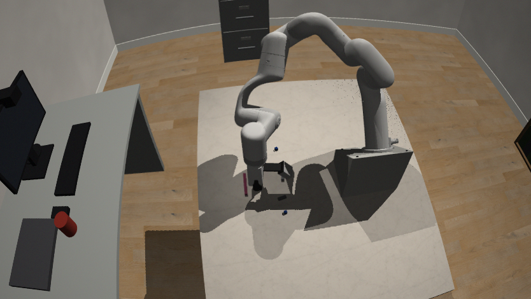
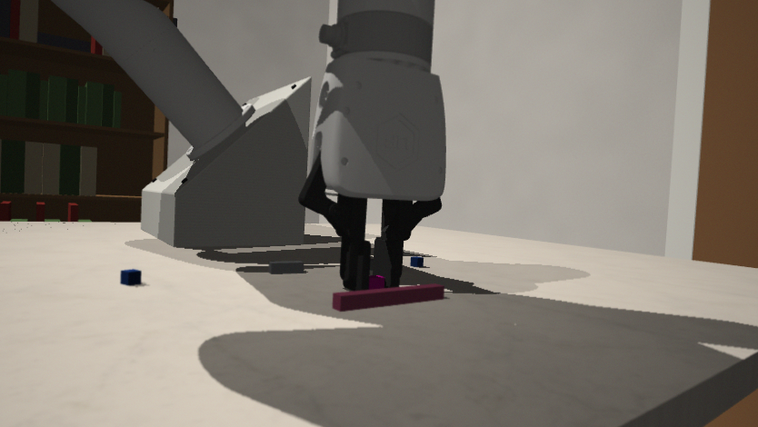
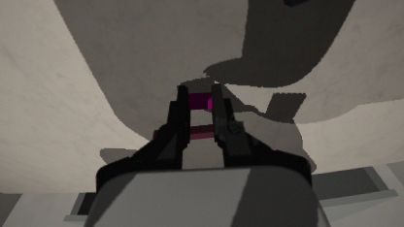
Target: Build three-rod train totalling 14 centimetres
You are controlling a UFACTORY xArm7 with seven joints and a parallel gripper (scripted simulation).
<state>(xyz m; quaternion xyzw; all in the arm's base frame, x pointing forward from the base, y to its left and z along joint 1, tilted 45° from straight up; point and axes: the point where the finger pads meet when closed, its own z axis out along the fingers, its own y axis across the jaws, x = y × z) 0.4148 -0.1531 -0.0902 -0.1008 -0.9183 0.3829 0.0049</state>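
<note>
Right now the magenta rod is 20 mm below my hand. The rest, counted from my hand: pink rod (40 mm ahead, 20 mm to the right, 20 mm below); then grey rod (90 mm behind, 20 mm to the right, 20 mm below).
</note>
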